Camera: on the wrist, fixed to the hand. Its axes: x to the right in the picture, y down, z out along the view.
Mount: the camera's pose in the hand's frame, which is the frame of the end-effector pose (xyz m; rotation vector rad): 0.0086 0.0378 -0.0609 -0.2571 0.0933 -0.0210
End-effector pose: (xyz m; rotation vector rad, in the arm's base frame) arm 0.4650 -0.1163 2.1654 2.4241 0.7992 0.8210
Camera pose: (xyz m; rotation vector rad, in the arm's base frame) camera 0.4448 -0.1243 2.2342 2.1617 0.7044 0.9713
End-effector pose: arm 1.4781 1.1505 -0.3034 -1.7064 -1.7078 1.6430
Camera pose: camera 1.5437 1.1778 -0.3160 -1.8359 -1.9534 1.3596
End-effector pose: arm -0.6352 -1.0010 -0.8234 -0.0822 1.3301 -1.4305
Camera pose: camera -0.6552 -0.9580 -0.8778 -0.2014 1.5898 -1.2872
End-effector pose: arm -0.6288 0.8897 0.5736 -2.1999 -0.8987 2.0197
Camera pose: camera -0.5580 0.8836 0.5609 2.2029 1.1367 -1.7315
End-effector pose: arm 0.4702 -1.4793 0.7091 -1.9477 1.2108 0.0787
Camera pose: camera 0.4246 -1.5336 0.7226 -2.2074 1.2927 0.1399
